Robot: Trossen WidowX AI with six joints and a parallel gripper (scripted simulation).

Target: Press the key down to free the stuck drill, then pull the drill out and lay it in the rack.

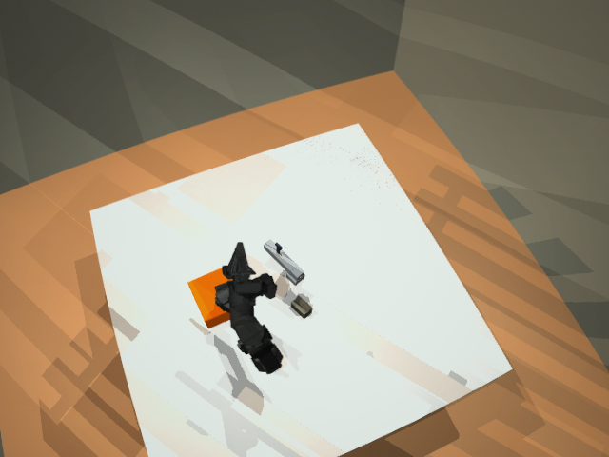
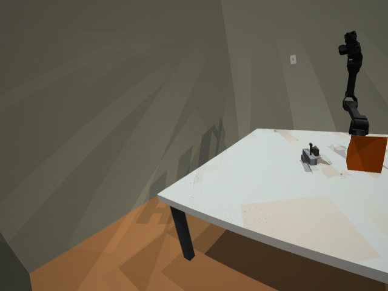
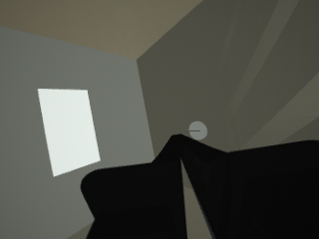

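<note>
Right now my gripper tip is 58 cm above the blue key, 26 cm to the right of it and 18 cm short of it. From my gripper tip the other things lie so: drill 63 cm below, 22 cm to the left, 20 cm ahead; rack 67 cm below, 18 cm ahead, 5 cm to the left.
</note>
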